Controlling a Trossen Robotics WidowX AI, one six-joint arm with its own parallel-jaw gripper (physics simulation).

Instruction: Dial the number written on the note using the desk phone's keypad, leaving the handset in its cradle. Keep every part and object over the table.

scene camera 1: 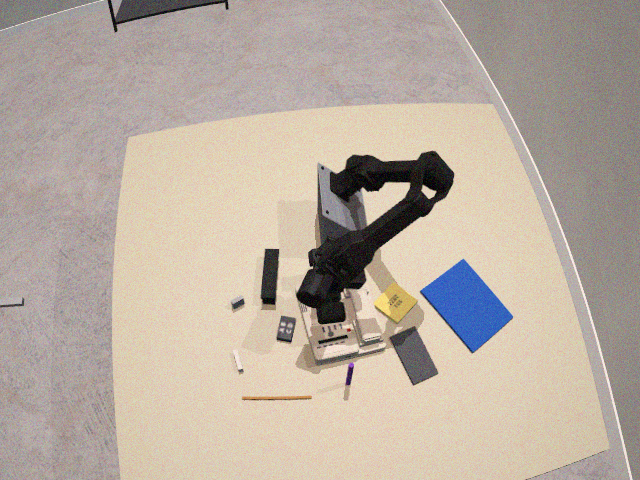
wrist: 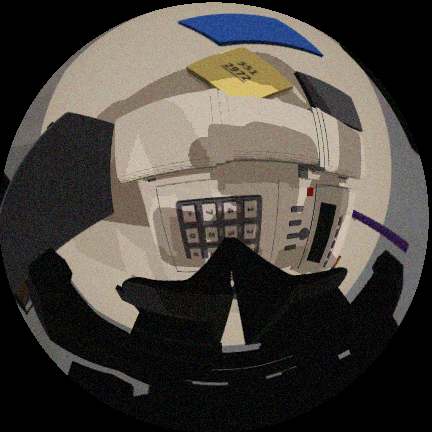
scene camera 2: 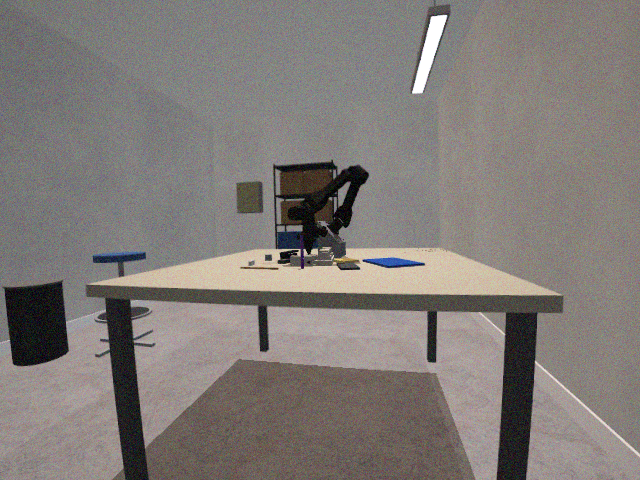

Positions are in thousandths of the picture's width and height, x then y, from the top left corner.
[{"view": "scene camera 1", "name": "my gripper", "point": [509,630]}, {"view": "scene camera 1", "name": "blue folder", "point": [727,630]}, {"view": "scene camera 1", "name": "handset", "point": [573,674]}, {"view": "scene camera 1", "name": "desk phone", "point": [523,714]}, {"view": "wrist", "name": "my gripper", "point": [529,559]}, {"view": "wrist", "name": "handset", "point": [450,304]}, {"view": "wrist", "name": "desk phone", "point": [707,499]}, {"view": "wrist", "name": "keypad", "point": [508,513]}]
